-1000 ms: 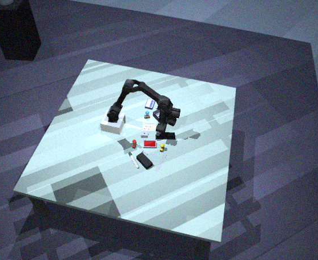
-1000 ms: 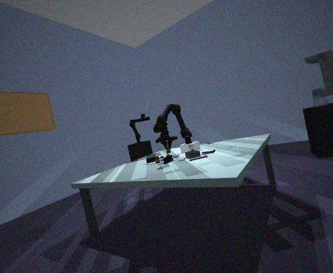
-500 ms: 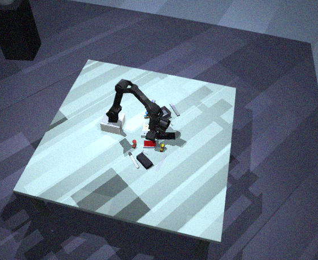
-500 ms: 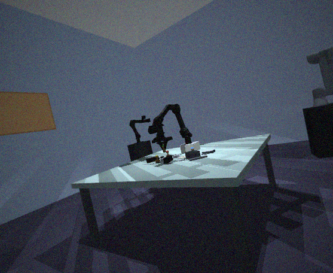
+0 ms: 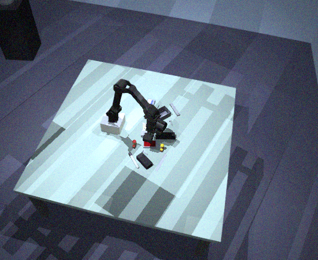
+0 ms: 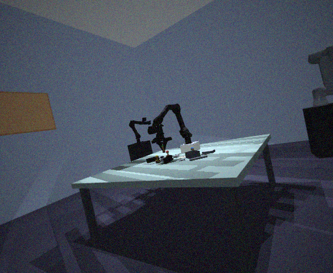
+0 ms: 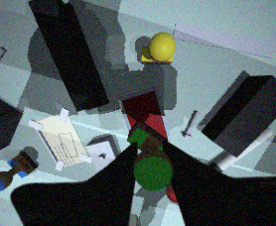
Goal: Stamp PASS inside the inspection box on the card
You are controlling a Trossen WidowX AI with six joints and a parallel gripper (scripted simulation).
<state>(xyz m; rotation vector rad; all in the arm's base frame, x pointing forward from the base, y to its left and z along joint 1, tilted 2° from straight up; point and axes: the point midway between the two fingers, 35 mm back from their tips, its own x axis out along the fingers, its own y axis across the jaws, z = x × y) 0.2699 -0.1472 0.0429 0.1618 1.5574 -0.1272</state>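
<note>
Right now the red ink pad is 80 mm below my gripper tip. From my gripper tip the other things lie so: green-knobbed stamp: right at my gripper tip; then yellow stamp: 90 mm ahead, 30 mm to the right, 70 mm below; then grey tile: 40 mm behind, 80 mm to the left, 70 mm below.
</note>
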